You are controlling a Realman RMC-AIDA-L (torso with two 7-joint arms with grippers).
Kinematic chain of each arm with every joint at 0, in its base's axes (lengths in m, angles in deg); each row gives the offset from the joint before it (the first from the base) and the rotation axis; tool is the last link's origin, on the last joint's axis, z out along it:
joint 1: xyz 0 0 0.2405 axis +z
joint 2: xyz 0 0 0 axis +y
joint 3: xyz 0 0 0.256 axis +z
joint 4: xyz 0 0 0 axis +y
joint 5: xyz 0 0 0.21 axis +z
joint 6: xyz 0 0 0 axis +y
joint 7: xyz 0 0 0.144 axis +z
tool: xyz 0 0 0
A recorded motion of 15 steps. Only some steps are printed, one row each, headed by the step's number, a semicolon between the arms.
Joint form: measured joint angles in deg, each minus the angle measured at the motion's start. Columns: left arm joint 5, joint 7, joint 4, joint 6, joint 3, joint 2, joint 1; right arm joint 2, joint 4, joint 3, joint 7, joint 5, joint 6, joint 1.
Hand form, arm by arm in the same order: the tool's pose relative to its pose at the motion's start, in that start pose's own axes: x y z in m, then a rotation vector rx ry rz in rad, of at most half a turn. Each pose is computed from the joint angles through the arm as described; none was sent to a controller.
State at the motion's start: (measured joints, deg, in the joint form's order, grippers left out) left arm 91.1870 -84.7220 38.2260 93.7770 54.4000 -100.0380 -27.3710; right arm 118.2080 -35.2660 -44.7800 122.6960 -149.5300 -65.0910 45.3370
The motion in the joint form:
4: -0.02 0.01 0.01 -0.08 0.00 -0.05 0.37; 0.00 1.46 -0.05 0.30 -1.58 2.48 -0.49
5: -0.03 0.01 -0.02 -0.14 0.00 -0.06 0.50; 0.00 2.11 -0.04 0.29 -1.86 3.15 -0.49
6: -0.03 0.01 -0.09 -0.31 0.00 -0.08 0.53; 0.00 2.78 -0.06 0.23 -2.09 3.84 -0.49
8: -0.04 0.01 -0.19 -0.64 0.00 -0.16 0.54; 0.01 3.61 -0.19 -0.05 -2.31 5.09 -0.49
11: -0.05 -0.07 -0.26 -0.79 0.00 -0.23 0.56; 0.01 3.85 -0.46 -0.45 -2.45 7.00 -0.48
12: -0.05 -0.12 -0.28 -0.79 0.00 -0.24 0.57; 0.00 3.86 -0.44 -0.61 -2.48 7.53 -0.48
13: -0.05 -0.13 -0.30 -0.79 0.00 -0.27 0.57; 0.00 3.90 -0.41 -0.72 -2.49 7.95 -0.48
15: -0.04 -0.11 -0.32 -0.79 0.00 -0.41 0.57; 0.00 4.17 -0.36 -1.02 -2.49 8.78 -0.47
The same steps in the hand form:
4: -0.0023 0.0006 -0.0013 0.0043 -0.0006 -0.0054; 0.0094 -0.0058 0.0042 0.0350 0.0181 0.0114
5: -0.0032 0.0007 -0.0018 0.0064 -0.0009 -0.0079; 0.0116 -0.0064 0.0060 0.0402 0.0228 0.0140
6: -0.0037 0.0004 -0.0018 0.0094 -0.0010 -0.0097; 0.0139 -0.0069 0.0078 0.0451 0.0272 0.0157
8: -0.0044 -0.0001 -0.0014 0.0144 -0.0005 -0.0124; 0.0160 -0.0081 0.0102 0.0562 0.0294 0.0129
11: -0.0050 -0.0002 -0.0010 0.0165 0.0002 -0.0159; 0.0147 -0.0116 0.0109 0.0831 0.0191 0.0016
12: -0.0051 -0.0001 -0.0010 0.0165 0.0002 -0.0174; 0.0140 -0.0128 0.0107 0.0912 0.0146 -0.0014
13: -0.0053 0.0000 -0.0008 0.0161 0.0006 -0.0182; 0.0137 -0.0137 0.0107 0.0970 0.0111 -0.0029
15: -0.0057 0.0004 0.0001 0.0147 0.0019 -0.0195; 0.0136 -0.0149 0.0113 0.1063 0.0063 -0.0060

